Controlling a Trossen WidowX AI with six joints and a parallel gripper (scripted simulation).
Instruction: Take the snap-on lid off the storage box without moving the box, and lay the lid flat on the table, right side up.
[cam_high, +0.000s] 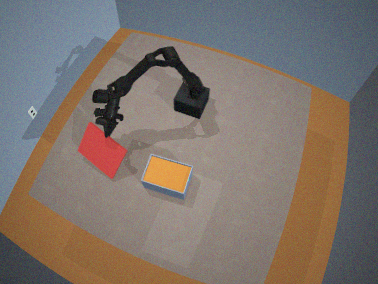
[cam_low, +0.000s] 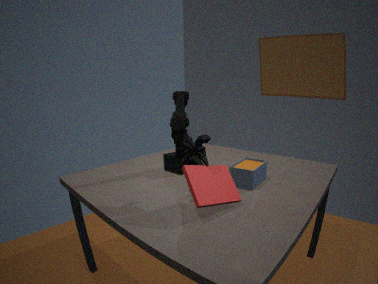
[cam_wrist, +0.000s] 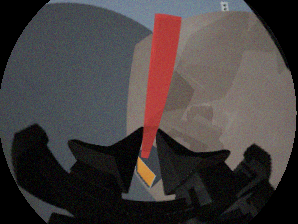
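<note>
My gripper tip is 50 mm short of the red lid, 30 mm to the left of it and 50 mm above it. From my gripper tip the other things lie so: storage box 90 mm ahead, 300 mm to the left, 110 mm below.
</note>
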